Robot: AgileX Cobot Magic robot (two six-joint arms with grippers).
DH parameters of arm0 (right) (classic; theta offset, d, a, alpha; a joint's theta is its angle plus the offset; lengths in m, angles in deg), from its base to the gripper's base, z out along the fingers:
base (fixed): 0 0 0 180
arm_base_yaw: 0 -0.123 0 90
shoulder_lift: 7.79 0 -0.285 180
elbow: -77.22 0 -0.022 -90
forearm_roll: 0 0.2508 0 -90
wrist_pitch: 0 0 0.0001 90
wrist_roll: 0 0.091 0 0
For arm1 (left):
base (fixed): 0 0 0 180
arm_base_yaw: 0 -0.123 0 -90
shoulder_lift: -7.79 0 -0.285 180
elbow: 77.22 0 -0.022 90
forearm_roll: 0 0.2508 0 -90
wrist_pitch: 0 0 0.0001 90
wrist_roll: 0 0.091 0 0
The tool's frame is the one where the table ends.
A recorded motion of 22 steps. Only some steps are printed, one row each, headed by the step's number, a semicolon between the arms.
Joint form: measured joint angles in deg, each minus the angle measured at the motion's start. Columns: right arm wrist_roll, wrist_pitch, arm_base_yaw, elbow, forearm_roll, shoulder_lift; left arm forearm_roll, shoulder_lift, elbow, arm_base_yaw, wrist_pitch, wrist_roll.
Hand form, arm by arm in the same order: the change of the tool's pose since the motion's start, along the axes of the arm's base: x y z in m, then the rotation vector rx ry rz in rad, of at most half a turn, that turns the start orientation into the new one. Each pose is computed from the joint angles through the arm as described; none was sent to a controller.
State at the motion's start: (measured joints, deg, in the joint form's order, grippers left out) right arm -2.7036 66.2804 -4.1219 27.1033 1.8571 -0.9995; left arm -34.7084 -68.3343 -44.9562 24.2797 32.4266 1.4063
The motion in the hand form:
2: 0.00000 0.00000 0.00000 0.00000 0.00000 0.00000; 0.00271 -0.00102 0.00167 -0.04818 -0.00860 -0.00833
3: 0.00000 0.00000 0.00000 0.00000 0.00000 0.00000; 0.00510 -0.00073 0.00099 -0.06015 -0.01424 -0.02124
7: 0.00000 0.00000 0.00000 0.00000 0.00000 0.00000; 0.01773 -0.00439 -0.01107 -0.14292 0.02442 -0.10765
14: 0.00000 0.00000 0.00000 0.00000 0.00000 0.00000; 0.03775 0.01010 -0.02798 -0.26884 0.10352 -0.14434
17: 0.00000 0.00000 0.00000 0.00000 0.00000 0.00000; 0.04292 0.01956 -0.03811 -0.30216 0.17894 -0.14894
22: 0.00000 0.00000 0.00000 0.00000 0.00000 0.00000; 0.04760 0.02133 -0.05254 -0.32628 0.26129 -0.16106
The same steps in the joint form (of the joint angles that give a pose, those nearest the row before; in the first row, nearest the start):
2: 0.00 0.00 0.00 0.00 0.00 0.00; -6.32 -0.39 0.00 -1.02 -0.22 5.43
3: 0.00 0.00 0.00 0.00 0.00 0.00; -9.32 -0.90 0.00 -1.82 0.07 9.02
7: 0.00 0.00 0.00 0.00 0.00 0.00; -24.59 -5.59 0.00 -5.24 5.08 25.58
14: 0.00 0.00 0.00 0.00 0.00 0.00; -36.30 -11.77 0.00 -13.14 15.28 38.05
17: 0.00 0.00 0.00 0.00 0.00 0.00; -36.32 -14.40 0.00 -16.43 20.15 38.30
22: 0.00 0.00 0.00 0.00 0.00 0.00; -36.42 -17.93 0.00 -17.55 23.26 38.39

